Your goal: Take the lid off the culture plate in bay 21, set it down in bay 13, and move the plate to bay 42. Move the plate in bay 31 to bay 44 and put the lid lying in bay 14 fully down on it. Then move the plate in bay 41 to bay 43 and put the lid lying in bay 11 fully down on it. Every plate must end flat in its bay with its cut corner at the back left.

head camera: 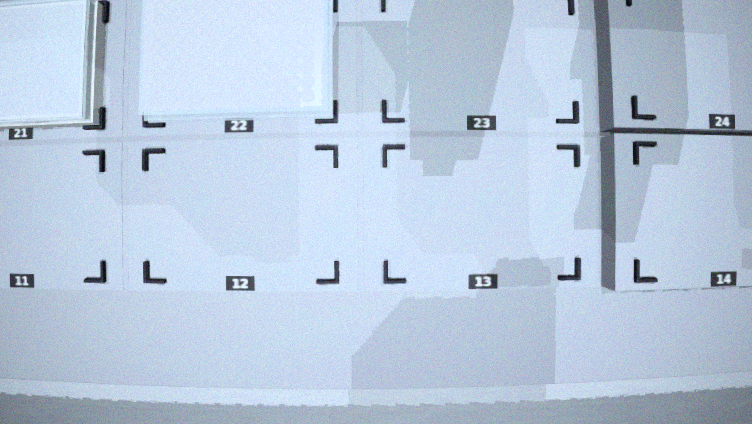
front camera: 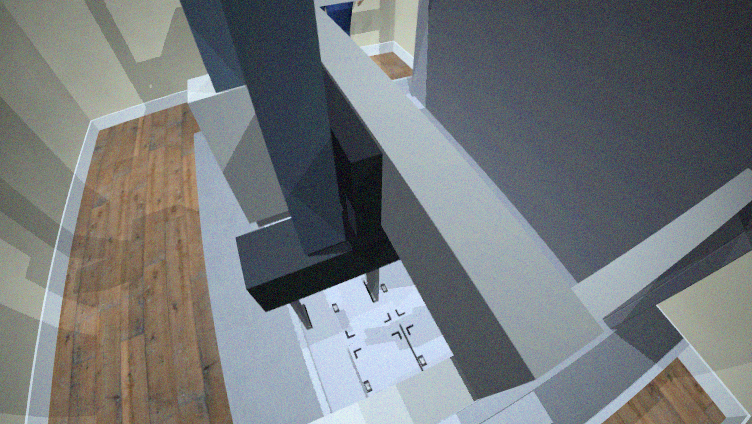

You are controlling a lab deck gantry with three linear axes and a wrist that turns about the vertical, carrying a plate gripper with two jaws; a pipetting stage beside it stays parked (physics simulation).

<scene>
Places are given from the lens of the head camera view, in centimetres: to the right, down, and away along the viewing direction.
white plate point(head camera: 193, 68): -12, -9, 22
bay 11 point(head camera: 68, 216): -22, 0, 23
bay 13 point(head camera: 445, 207): 5, 0, 24
bay 14 point(head camera: 676, 211): 20, 0, 22
The marked spots on the bay 11 and the bay 13 are 26 cm apart.
</scene>
